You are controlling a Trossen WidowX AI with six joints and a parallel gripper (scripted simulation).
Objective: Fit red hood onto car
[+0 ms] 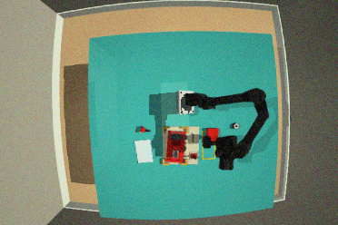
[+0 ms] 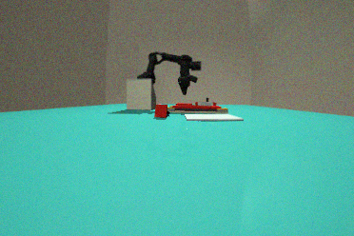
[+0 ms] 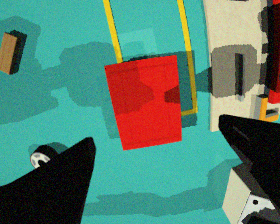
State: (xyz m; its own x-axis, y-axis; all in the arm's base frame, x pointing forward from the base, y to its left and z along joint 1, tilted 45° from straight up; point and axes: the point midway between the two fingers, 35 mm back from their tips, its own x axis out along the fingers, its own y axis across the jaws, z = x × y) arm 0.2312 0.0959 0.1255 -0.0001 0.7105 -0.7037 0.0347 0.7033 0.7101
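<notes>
My gripper tip is 60 mm above the hood. The rest, counted from my gripper tip: grey cylinder (160 mm to the left, 70 mm below, 50 mm behind); then tan block (160 mm to the left, 100 mm ahead, 80 mm below); then white flat plate (430 mm to the right, 100 mm ahead, 80 mm below).
</notes>
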